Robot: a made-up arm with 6 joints. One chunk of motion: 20 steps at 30 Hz.
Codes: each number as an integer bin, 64 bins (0 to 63) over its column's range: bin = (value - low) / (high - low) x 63, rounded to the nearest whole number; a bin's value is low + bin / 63 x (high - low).
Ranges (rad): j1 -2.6..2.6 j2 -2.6..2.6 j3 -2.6..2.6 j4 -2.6..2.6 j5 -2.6..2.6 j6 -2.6..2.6
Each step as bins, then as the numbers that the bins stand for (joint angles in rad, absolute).
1 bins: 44 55 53 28 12 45
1 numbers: 1.0317 1.9397 1.7746 -0.2889 -1.6095 1.1143
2 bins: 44 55 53 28 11 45
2 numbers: 1.0317 1.9397 1.7746 -0.2889 -1.6921 1.1143
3 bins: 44 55 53 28 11 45
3 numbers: 1.0317 1.9397 1.7746 -0.2889 -1.6921 1.1143
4 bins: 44 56 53 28 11 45
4 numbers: 1.0317 2.0222 1.7746 -0.2889 -1.6921 1.1143
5 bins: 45 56 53 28 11 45
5 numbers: 1.1143 2.0222 1.7746 -0.2889 -1.6921 1.1143
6 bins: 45 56 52 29 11 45
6 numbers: 1.1143 2.0222 1.6921 -0.2063 -1.6921 1.1143
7 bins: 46 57 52 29 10 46
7 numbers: 1.1968 2.1048 1.6921 -0.2063 -1.7746 1.1968
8 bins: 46 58 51 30 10 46
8 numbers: 1.1968 2.1873 1.6095 -0.1238 -1.7746 1.1968
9 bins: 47 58 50 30 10 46
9 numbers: 1.2794 2.1873 1.5270 -0.1238 -1.7746 1.1968
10 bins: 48 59 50 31 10 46
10 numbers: 1.3619 2.2698 1.5270 -0.0413 -1.7746 1.1968
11 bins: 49 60 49 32 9 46
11 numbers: 1.4444 2.3524 1.4444 0.0413 -1.8571 1.1968
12 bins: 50 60 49 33 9 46
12 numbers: 1.5270 2.3524 1.4444 0.1238 -1.8571 1.1968
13 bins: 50 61 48 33 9 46
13 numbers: 1.5270 2.4349 1.3619 0.1238 -1.8571 1.1968
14 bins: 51 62 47 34 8 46
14 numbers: 1.6095 2.5175 1.2794 0.2063 -1.9397 1.1968
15 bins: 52 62 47 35 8 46
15 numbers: 1.6921 2.5175 1.2794 0.2889 -1.9397 1.1968
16 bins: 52 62 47 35 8 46
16 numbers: 1.6921 2.5175 1.2794 0.2889 -1.9397 1.1968
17 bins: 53 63 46 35 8 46
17 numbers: 1.7746 2.6000 1.1968 0.2889 -1.9397 1.1968
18 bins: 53 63 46 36 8 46
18 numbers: 1.7746 2.6000 1.1968 0.3714 -1.9397 1.1968
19 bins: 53 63 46 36 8 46
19 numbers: 1.7746 2.6000 1.1968 0.3714 -1.9397 1.1968
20 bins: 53 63 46 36 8 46
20 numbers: 1.7746 2.6000 1.1968 0.3714 -1.9397 1.1968
